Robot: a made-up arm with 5 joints.
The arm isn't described. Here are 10 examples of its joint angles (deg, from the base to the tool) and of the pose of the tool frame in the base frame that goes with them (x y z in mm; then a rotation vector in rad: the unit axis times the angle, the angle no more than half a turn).
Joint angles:
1: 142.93 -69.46 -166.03 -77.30 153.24
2: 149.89 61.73 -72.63 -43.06 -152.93
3: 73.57 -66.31 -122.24 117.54 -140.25
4: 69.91 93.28 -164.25 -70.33 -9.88
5: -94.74 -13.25 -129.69 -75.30 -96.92
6: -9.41 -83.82 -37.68 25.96 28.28
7: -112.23 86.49 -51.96 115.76 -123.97
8: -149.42 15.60 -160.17 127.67 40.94
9: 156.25 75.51 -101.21 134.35 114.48
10: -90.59 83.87 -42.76 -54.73 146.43
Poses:
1: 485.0 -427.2 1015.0 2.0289 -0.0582 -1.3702
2: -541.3 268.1 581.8 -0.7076 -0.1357 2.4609
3: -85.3 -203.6 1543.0 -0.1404 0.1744 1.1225
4: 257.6 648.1 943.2 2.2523 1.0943 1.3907
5: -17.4 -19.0 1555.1 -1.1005 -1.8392 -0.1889
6: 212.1 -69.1 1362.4 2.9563 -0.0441 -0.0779
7: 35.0 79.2 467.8 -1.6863 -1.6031 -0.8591
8: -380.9 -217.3 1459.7 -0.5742 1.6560 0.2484
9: -392.6 130.0 490.0 1.2622 -0.5484 -0.3414
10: 14.7 -177.1 386.4 -0.0779 1.4047 -0.5506
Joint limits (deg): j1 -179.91..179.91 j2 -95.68..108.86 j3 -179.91..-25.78 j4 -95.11..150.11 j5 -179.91..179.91
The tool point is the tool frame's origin. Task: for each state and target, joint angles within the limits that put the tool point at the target. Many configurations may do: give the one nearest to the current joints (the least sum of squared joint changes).
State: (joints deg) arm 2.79 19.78 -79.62 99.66 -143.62
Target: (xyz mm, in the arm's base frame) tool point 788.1 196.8 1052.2
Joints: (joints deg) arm 13.68 37.46 -122.25 65.02 -138.68
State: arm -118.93 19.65 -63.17 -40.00 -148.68
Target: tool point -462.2 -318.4 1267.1
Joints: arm -147.91 -0.12 -73.74 -46.86 -146.97
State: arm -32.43 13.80 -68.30 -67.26 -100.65
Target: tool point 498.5 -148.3 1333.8
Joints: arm -14.48 7.03 -88.84 -52.01 -101.61
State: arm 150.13 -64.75 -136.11 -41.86 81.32
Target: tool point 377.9 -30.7 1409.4
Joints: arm 178.47 -65.98 -110.42 -82.34 80.07
